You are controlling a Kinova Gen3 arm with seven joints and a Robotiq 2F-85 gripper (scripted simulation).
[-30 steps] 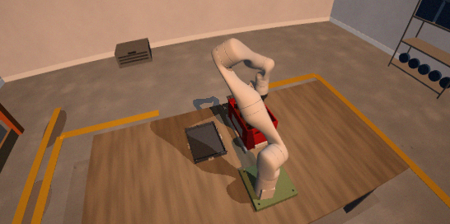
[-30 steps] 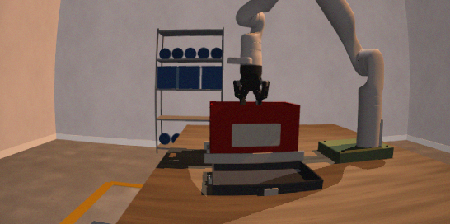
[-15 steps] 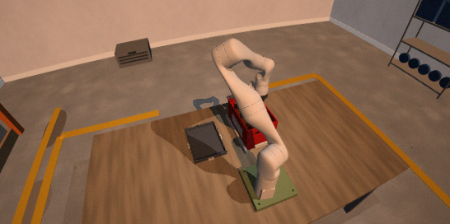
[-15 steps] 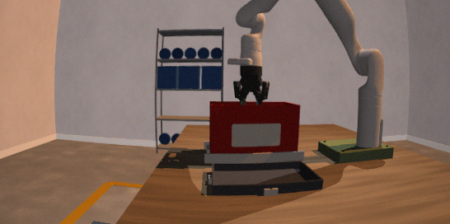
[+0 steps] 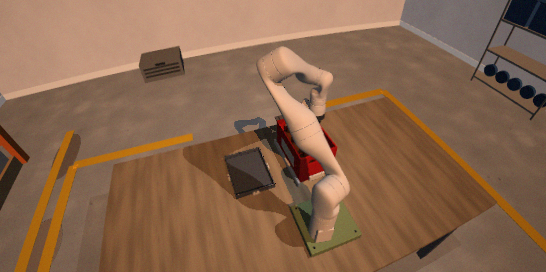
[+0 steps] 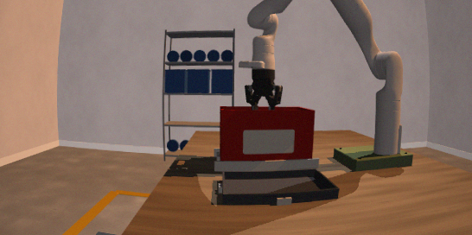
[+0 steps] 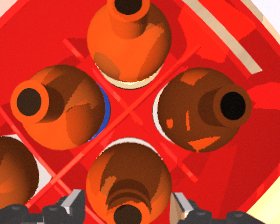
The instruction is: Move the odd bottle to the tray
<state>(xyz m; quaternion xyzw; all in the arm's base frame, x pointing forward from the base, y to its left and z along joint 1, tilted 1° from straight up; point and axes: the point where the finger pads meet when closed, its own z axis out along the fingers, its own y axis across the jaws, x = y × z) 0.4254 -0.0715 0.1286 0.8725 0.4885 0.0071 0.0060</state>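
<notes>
My gripper is now 7 cm above the red crate, 5 cm to the right of it and 1 cm past it. The rest, counted from my hand: dark tray 34 cm to the left, 14 cm below, 6 cm behind.
</notes>
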